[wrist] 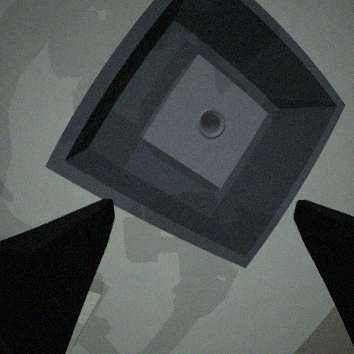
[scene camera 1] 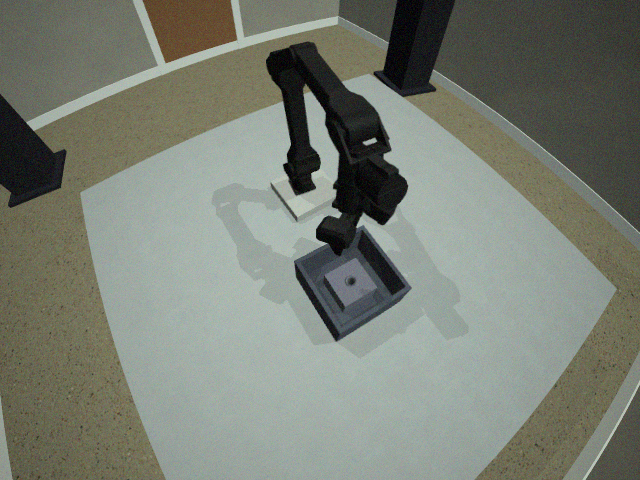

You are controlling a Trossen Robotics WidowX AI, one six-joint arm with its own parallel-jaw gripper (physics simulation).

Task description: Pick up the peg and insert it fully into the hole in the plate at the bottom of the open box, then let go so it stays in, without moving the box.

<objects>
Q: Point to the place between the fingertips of my gripper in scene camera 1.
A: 346, 240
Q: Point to a blue-grey box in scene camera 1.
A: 310, 269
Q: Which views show the pale plate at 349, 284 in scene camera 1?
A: The wrist view and scene camera 1: all of them.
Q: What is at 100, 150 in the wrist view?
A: A blue-grey box.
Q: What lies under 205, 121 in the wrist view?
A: A pale plate.
</objects>
